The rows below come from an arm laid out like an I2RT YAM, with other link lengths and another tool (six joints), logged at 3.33 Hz.
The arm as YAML. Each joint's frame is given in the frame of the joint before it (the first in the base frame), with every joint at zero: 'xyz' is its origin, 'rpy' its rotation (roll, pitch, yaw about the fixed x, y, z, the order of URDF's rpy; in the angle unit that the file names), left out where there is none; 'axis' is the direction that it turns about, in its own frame. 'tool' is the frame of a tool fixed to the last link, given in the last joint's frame.
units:
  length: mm
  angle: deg
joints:
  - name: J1
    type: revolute
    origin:
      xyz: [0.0, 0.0, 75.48]
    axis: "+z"
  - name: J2
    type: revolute
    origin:
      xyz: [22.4, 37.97, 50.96]
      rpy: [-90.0, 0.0, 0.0]
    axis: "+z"
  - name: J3
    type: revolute
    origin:
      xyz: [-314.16, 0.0, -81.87]
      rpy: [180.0, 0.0, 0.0]
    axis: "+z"
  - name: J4
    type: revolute
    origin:
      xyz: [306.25, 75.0, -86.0]
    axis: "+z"
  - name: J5
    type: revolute
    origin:
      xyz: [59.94, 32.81, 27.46]
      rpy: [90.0, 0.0, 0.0]
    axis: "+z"
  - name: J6
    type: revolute
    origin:
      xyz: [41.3, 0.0, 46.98]
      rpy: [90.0, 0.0, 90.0]
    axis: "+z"
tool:
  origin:
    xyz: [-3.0, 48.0, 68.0]
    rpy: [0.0, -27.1, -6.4]
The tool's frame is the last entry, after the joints.
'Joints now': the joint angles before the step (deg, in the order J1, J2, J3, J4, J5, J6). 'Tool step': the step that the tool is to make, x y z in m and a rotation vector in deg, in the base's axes. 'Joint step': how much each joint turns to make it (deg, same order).
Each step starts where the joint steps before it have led.
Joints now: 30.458, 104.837, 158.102, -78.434, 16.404, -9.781
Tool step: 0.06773, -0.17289, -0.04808, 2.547, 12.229, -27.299
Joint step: -31.649, 4.064, -2.953, -4.676, -6.448, 2.601
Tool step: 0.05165, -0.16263, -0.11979, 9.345, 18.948, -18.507
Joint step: -21.879, 14.250, -3.192, -3.125, -5.857, 1.202
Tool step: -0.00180, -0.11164, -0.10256, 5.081, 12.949, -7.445
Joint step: -11.169, 12.506, 0.007, -1.009, -0.023, -4.066
